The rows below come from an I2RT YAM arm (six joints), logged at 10 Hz.
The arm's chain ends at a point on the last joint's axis. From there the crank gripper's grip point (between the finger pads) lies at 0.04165 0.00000 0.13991 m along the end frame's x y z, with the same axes.
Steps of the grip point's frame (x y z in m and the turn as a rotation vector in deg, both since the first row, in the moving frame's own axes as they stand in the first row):
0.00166 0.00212 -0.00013 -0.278 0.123 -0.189
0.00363 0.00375 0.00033 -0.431 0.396 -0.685
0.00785 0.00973 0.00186 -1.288 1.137 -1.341
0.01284 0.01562 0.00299 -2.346 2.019 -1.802
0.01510 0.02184 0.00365 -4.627 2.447 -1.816
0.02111 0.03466 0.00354 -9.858 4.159 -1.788
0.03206 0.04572 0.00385 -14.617 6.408 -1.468
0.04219 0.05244 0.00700 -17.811 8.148 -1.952
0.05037 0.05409 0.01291 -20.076 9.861 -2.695
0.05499 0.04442 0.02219 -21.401 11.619 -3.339
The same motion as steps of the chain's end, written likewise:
0.00136 0.00158 -0.00004 -0.278 0.123 -0.189
0.00266 0.00320 0.00062 -0.431 0.396 -0.685
0.00506 0.00760 0.00274 -1.288 1.137 -1.341
0.00787 0.01131 0.00463 -2.346 2.019 -1.802
0.00901 0.01204 0.00596 -4.627 2.447 -1.816
0.01077 0.01244 0.00887 -9.858 4.159 -1.788
0.01643 0.01233 0.01371 -14.617 6.408 -1.468
0.02239 0.01244 0.02068 -17.811 8.148 -1.952
0.02642 0.01003 0.03008 -20.076 9.861 -2.695
0.02689 -0.00153 0.04238 -21.401 11.619 -3.339

